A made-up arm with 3 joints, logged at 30 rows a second.
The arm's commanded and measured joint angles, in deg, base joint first. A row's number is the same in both.
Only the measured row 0 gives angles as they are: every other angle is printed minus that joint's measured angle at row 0.
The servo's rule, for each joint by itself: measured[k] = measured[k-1] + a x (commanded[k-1-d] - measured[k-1]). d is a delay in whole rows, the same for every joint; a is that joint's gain. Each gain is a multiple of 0.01, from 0.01 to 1. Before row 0 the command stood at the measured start. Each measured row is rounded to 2 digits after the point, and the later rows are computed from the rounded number. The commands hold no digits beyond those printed.
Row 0, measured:
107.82 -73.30 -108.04
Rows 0 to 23, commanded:
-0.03 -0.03 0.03
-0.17 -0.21 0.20
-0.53 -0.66 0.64
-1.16 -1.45 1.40
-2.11 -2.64 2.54
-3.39 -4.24 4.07
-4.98 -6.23 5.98
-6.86 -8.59 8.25
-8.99 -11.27 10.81
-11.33 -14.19 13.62
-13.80 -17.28 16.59
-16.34 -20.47 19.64
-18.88 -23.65 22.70
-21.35 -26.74 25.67
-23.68 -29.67 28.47
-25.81 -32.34 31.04
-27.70 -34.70 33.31
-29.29 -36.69 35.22
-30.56 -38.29 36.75
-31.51 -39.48 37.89
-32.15 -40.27 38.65
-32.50 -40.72 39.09
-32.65 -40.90 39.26
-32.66 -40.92 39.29
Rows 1 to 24, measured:
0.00 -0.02 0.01
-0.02 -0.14 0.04
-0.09 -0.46 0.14
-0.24 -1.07 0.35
-0.50 -2.04 0.72
-0.90 -3.40 1.29
-1.47 -5.15 2.09
-2.22 -7.28 3.14
-3.17 -9.75 4.44
-4.31 -12.50 6.00
-5.64 -15.46 7.80
-7.14 -18.57 9.81
-8.78 -21.72 12.00
-10.54 -24.83 14.32
-12.38 -27.83 16.73
-14.26 -30.63 19.16
-16.14 -33.15 21.57
-17.98 -35.34 23.89
-19.74 -37.17 26.08
-21.39 -38.60 28.09
-22.90 -39.64 29.89
-24.24 -40.31 31.45
-25.42 -40.68 32.78
-26.43 -40.83 33.89
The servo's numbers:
d 0
a 0.14 0.62 0.17

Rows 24 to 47, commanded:
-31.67 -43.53 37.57
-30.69 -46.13 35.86
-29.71 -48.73 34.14
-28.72 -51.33 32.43
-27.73 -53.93 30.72
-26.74 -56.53 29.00
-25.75 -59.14 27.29
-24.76 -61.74 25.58
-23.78 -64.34 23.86
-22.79 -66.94 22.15
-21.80 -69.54 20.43
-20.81 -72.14 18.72
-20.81 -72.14 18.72
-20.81 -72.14 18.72
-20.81 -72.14 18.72
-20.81 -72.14 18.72
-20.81 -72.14 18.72
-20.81 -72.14 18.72
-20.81 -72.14 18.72
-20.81 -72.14 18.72
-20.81 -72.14 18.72
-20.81 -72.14 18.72
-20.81 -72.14 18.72
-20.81 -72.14 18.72
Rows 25 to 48, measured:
-27.16 -42.50 34.52
-27.65 -44.75 34.75
-27.94 -47.22 34.65
-28.05 -49.77 34.27
-28.01 -52.35 33.67
-27.83 -54.94 32.88
-27.54 -57.54 31.93
-27.15 -60.14 30.85
-26.68 -62.74 29.66
-26.14 -65.34 28.38
-25.53 -67.94 27.03
-24.87 -70.54 25.62
-24.30 -71.53 24.45
-23.81 -71.91 23.48
-23.39 -72.05 22.67
-23.03 -72.11 22.00
-22.72 -72.13 21.44
-22.45 -72.14 20.98
-22.22 -72.14 20.60
-22.02 -72.14 20.28
-21.85 -72.14 20.01
-21.70 -72.14 19.79
-21.58 -72.14 19.61
-21.47 -72.14 19.46

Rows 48 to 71, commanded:
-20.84 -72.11 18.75
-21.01 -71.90 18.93
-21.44 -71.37 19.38
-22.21 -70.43 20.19
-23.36 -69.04 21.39
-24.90 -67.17 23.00
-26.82 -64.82 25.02
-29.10 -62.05 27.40
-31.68 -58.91 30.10
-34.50 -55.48 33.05
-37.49 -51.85 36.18
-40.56 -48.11 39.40
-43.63 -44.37 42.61
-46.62 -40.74 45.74
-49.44 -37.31 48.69
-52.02 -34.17 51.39
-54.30 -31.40 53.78
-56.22 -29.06 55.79
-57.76 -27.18 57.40
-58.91 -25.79 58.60
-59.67 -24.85 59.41
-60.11 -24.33 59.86
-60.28 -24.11 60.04
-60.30 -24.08 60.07
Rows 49 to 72, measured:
-21.38 -72.12 19.34
-21.33 -71.98 19.27
-21.35 -71.60 19.29
-21.47 -70.87 19.44
-21.73 -69.74 19.77
-22.17 -68.15 20.32
-22.82 -66.09 21.12
-23.70 -63.59 22.19
-24.82 -60.69 23.53
-26.18 -57.46 25.15
-27.76 -53.98 27.03
-29.55 -50.34 29.13
-31.52 -46.64 31.42
-33.63 -42.98 33.85
-35.84 -39.46 36.37
-38.11 -36.18 38.92
-40.38 -33.22 41.45
-42.60 -30.64 43.89
-44.72 -28.49 46.19
-46.71 -26.82 48.30
-48.52 -25.60 50.19
-50.14 -24.81 51.83
-51.56 -24.38 53.23
-52.78 -24.19 54.39

